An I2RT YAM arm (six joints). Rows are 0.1 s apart.
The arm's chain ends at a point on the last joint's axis. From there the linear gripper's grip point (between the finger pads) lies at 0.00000 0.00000 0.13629 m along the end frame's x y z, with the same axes.
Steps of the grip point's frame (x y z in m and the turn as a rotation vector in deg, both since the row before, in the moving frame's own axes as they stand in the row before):
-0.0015 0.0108 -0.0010 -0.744 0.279 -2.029
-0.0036 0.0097 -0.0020 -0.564 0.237 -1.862
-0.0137 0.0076 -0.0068 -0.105 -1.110 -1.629
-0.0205 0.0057 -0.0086 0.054 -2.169 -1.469
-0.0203 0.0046 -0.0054 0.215 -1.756 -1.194
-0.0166 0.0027 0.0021 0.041 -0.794 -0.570
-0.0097 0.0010 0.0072 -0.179 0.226 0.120
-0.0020 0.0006 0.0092 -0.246 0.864 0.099
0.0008 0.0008 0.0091 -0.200 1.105 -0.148
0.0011 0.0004 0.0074 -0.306 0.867 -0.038
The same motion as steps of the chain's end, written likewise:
-0.0022 0.0090 -0.0010 -0.744 0.279 -2.029
-0.0042 0.0084 -0.0020 -0.564 0.237 -1.862
-0.0111 0.0073 -0.0068 -0.105 -1.110 -1.629
-0.0153 0.0058 -0.0085 0.054 -2.169 -1.469
-0.0161 0.0051 -0.0053 0.215 -1.756 -1.194
-0.0147 0.0028 0.0021 0.041 -0.794 -0.570
-0.0102 0.0006 0.0072 -0.179 0.226 0.120
-0.0041 0.0000 0.0092 -0.246 0.864 0.099
-0.0018 0.0003 0.0091 -0.200 1.105 -0.148
-0.0010 -0.0003 0.0074 -0.306 0.867 -0.038

